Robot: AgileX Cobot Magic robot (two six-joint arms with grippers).
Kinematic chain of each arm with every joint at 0, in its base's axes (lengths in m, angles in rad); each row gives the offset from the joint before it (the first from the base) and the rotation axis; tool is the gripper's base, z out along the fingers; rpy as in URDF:
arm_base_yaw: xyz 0 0 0.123 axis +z
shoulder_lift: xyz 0 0 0 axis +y
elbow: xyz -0.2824 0 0.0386 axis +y
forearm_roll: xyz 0.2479 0 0.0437 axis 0.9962 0 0.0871
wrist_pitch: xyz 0 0 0 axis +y
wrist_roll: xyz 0.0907 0 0.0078 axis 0.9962 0 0.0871
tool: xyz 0 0 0 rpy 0 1.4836 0
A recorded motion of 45 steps. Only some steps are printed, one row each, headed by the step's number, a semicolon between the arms.
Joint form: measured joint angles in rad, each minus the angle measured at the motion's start. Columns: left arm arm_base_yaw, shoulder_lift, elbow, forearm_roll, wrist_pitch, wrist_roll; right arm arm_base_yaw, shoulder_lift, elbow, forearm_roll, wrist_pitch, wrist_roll.
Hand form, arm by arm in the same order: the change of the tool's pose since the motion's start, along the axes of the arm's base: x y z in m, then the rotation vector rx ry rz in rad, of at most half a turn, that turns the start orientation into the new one. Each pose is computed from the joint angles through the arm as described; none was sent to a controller.
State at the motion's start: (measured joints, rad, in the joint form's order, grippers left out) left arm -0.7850 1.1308 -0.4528 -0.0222 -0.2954 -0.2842; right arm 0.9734 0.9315 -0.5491 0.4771 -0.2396 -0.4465
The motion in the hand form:
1: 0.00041 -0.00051 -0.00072 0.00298 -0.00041 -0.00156; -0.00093 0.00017 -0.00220 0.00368 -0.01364 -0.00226
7: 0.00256 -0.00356 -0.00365 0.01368 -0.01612 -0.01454; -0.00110 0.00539 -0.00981 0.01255 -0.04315 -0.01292
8: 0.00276 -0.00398 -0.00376 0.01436 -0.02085 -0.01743; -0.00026 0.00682 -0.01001 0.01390 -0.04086 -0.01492
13: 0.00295 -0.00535 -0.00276 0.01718 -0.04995 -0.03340; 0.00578 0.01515 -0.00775 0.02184 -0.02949 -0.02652
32: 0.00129 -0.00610 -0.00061 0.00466 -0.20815 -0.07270; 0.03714 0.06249 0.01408 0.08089 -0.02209 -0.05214
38: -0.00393 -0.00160 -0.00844 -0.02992 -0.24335 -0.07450; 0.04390 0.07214 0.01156 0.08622 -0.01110 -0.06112
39: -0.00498 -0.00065 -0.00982 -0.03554 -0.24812 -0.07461; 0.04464 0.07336 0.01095 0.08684 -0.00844 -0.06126
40: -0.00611 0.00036 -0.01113 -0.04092 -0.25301 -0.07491; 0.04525 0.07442 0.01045 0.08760 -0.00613 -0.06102
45: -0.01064 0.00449 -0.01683 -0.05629 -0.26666 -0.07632; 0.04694 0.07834 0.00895 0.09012 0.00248 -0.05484
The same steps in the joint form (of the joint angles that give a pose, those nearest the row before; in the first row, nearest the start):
1: 0.0000 0.0045 -0.0002 0.0029 -0.0025 0.0000; 0.0104 0.0013 0.0127 0.0022 -0.0287 -0.0075
7: 0.0000 0.0284 -0.0004 0.0263 -0.0297 -0.0008; 0.0468 0.0329 0.0393 0.0196 -0.1247 -0.0293
8: 0.0000 0.0309 -0.0004 0.0315 -0.0351 -0.0011; 0.0485 0.0409 0.0362 0.0229 -0.1302 -0.0288
13: 0.0000 0.0353 -0.0004 0.0578 -0.0581 0.0003; 0.0497 0.0848 0.0045 0.0386 -0.1450 -0.0266
32: 0.0000 0.0458 0.0324 0.0850 -0.2212 0.0869; 0.0497 0.2959 -0.2057 0.0448 -0.1913 0.0139
38: 0.0000 0.0510 0.0885 0.0847 -0.3317 0.0905; 0.0497 0.3438 -0.2340 0.0454 -0.2089 0.0296
39: 0.0001 0.0513 0.0985 0.0847 -0.3492 0.0904; 0.0497 0.3497 -0.2368 0.0436 -0.2104 0.0344
40: 0.0001 0.0510 0.1085 0.0848 -0.3662 0.0905; 0.0497 0.3548 -0.2392 0.0411 -0.2117 0.0393
45: 0.0002 0.0504 0.1475 0.0856 -0.4250 0.0908; 0.0497 0.3715 -0.2483 0.0236 -0.2121 0.0645

